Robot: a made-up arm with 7 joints.
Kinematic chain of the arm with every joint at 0, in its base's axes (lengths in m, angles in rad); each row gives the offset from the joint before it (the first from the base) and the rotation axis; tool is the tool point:
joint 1: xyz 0 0.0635 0 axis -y
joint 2: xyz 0 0.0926 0 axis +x
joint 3: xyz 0 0 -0.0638 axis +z
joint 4: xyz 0 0 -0.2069 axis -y
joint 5: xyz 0 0 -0.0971 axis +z
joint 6: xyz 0 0 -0.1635 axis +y
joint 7: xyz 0 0 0 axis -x
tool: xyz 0 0 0
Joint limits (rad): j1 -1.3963..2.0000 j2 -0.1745..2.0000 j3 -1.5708..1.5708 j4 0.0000..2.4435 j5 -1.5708..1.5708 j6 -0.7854..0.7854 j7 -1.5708..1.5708
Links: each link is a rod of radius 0.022 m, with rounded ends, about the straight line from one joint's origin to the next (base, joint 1, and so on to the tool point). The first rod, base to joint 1, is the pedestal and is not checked.
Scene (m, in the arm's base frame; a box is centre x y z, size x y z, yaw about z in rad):
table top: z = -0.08
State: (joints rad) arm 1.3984 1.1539 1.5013 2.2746 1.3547 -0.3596 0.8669
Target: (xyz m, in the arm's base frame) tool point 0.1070 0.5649 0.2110
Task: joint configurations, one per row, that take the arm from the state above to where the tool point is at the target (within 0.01 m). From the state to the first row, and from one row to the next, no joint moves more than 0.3 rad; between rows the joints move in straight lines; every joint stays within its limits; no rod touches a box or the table.
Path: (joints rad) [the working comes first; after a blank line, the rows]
Joints at the target: 2.0000 0.7984 0.8033 0.9515 1.3547 -0.3596 0.8669
Straight joint move there: clear.

1: 1.5187 1.0828 1.3617 2.0100 1.3547 -0.3596 0.8669
2: 1.6390 1.0117 1.2221 1.7454 1.3547 -0.3596 0.8669
3: 1.7594 0.9406 1.0825 1.4807 1.3547 -0.3596 0.8669
4: 1.8797 0.8695 0.9429 1.2161 1.3547 -0.3596 0.8669
5: 2.0000 0.7984 0.8033 0.9515 1.3547 -0.3596 0.8669

